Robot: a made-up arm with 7 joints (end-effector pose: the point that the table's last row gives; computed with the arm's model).
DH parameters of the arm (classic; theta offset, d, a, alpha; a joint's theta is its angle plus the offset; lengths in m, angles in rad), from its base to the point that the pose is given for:
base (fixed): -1.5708 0.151 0 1.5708
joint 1: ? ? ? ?
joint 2: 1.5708 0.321 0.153 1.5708
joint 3: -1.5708 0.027 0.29 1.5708
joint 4: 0 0.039 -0.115 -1.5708
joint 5: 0 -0.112 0.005 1.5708
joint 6: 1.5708 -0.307 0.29 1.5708
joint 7: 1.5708 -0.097 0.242 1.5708
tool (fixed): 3.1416 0.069 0 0
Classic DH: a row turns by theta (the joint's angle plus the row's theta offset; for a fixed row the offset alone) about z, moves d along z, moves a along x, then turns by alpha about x.
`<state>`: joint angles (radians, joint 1 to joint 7).
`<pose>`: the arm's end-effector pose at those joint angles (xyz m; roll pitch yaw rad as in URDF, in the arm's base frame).
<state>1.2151 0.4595 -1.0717 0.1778 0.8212 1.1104 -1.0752</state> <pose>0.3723 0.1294 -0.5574 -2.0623 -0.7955 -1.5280</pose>
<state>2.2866 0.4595 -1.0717 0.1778 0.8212 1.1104 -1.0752</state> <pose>0.3723 -0.5599 -0.3018 1.2076 -1.2726 1.4686</pose>
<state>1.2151 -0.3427 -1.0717 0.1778 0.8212 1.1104 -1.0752</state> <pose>0.4273 0.3836 -0.4629 -1.6707 -0.8709 -1.0629</pose>
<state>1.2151 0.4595 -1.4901 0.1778 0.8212 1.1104 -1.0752</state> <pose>0.4983 0.0313 -0.4724 -1.4768 -0.8937 -2.1041</pose>
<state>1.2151 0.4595 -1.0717 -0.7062 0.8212 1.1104 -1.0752</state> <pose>0.4673 0.6103 -0.2877 -1.4340 -0.5002 -1.2379</pose>
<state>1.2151 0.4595 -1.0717 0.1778 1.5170 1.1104 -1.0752</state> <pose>0.0656 0.3677 -0.6171 -2.5612 -0.2593 -1.1160</pose>
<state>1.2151 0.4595 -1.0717 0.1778 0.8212 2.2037 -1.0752</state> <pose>0.0341 -0.3232 -0.5236 2.3252 -0.9666 0.0579</pose>
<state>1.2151 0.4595 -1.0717 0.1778 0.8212 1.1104 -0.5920</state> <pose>0.2644 0.1684 -0.5207 -2.3621 -0.4995 -1.0425</pose>
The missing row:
joint 1: 1.5708 -0.08 0.075 -1.5708
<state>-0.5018 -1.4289 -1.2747 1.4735 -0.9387 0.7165 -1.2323</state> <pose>0.1939 -0.2773 0.3511 -1.4288 0.6616 2.5919</pose>
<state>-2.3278 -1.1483 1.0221 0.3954 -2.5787 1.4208 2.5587</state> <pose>0.3204 -0.1225 -0.3811 -0.1973 -0.2900 -1.4322</pose>
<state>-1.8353 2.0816 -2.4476 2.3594 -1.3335 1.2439 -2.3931</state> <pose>0.4832 -0.2134 0.2056 0.8007 -1.1980 -2.7532</pose>
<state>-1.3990 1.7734 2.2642 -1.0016 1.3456 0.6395 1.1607</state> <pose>0.2379 0.2846 0.3605 -1.5679 0.2426 0.7661</pose>
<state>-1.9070 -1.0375 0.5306 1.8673 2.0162 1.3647 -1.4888</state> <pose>0.0933 0.2999 -0.1728 -1.7765 0.0593 -0.6181</pose>
